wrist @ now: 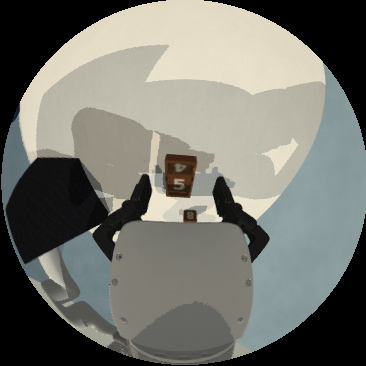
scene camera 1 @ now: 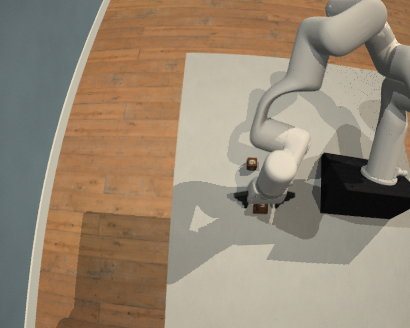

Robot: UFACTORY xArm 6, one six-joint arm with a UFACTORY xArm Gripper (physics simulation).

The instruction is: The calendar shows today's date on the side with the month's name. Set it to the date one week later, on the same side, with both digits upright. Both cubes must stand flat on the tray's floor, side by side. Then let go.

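Observation:
The small brown calendar tray [scene camera 1: 260, 212] [wrist: 178, 195] stands on the pale table with one brown cube [wrist: 179, 183] in it. In the wrist view this cube shows a white 5 and, on the face beyond, a 4 that does not read upright. The other cube [scene camera 1: 252, 163] [wrist: 190, 215] lies loose on the table, apart from the tray. It shows a 6 or 9 in the scene view and an 8 in the wrist view, where the hand hides part of it. My gripper [scene camera 1: 264, 198] [wrist: 182, 182] is open and empty, above the tray area. The month's name is not readable.
The black base block [scene camera 1: 365, 192] [wrist: 60, 200] of the arm stands to the right in the scene view and to the left in the wrist view. The pale table top [scene camera 1: 300, 295] ends at a straight left edge, beside the wooden floor [scene camera 1: 125, 135].

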